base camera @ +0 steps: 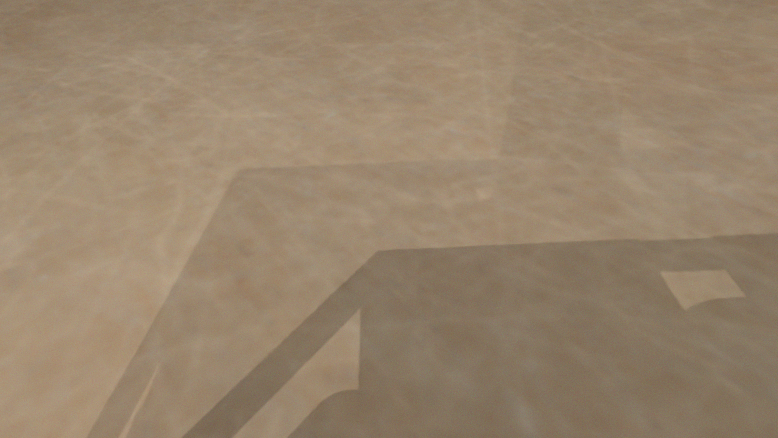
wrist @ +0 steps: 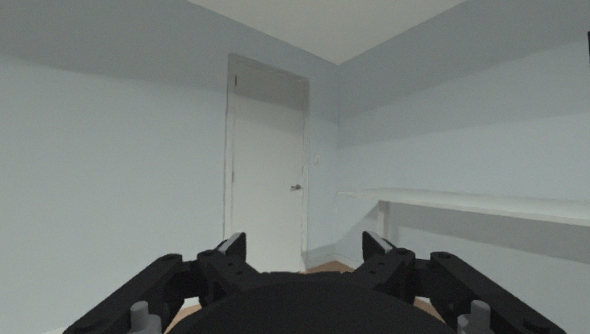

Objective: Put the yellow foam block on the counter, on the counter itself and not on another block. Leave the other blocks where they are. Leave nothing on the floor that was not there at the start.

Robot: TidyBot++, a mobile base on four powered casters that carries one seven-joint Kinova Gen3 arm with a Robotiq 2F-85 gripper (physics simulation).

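Frame: origin at the arm's base, x up, y ahead, z left, level; millimetres.
Where they show: gripper, fingertip midpoint: [wrist: 303, 245].
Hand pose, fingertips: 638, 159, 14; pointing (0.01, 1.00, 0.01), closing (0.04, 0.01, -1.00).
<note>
After its pixels a point has its place, as x, y, z.
My gripper [wrist: 303, 245] {638, 159, 14} is open in the wrist view, its two fingers standing wide apart with no object between them. It points across the room toward a door and a wall corner. The yellow foam block does not show in the base camera view or the wrist view, and the other blocks do not show either. A long white surface [wrist: 480, 201] {553, 1065, -897} runs along the wall at the right of the wrist view; whether it is the counter I cannot tell. The part of its top that shows is seen nearly edge-on.
The base camera view shows a mottled tan floor [base camera: 326, 108] {-397, 739, 98} with angular shadows across its lower part. In the wrist view a white door [wrist: 267, 165] {740, 1980, 360} with a handle stands beyond the fingers, left of the room corner. A support leg [wrist: 383, 220] {329, 1596, -599} stands under the white surface.
</note>
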